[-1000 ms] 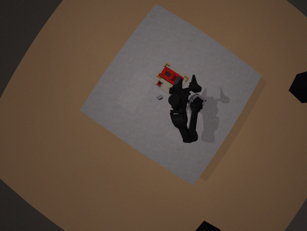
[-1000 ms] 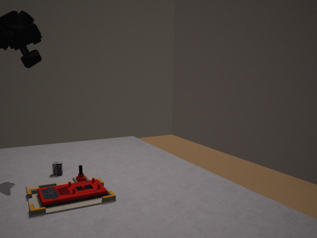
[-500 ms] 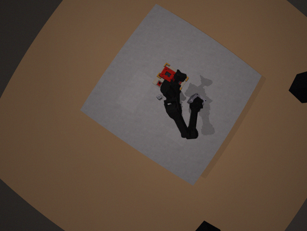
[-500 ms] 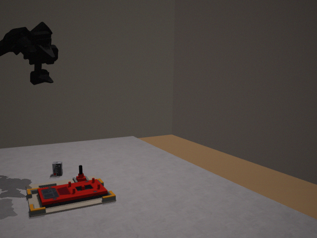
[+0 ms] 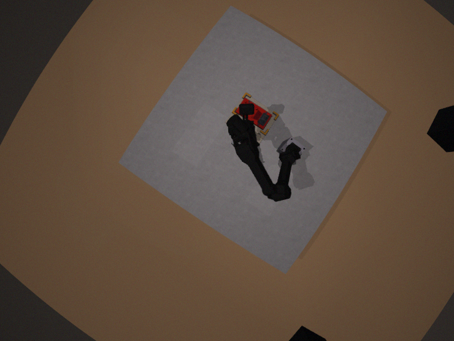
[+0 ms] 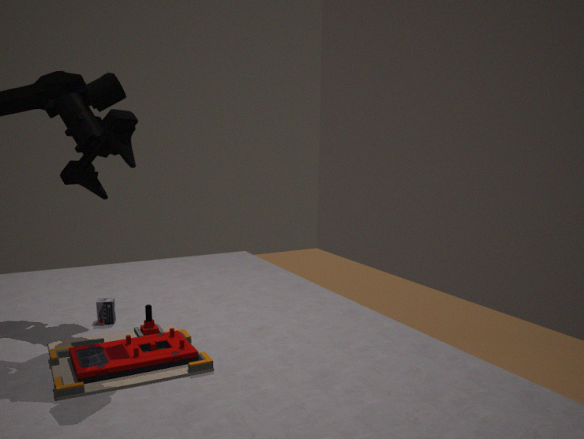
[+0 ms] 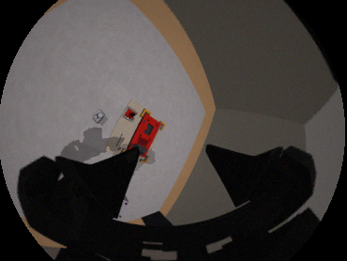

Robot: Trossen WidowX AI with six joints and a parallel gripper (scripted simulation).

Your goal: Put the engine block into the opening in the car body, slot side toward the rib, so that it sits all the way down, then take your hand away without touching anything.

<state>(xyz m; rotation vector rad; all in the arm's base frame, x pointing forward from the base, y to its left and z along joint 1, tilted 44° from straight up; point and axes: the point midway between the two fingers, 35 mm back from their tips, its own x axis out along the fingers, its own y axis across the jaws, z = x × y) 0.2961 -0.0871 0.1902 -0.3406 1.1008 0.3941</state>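
Right now the grey engine block is 27 cm below my gripper tip, 10 cm to the left of it and 2 cm behind it.
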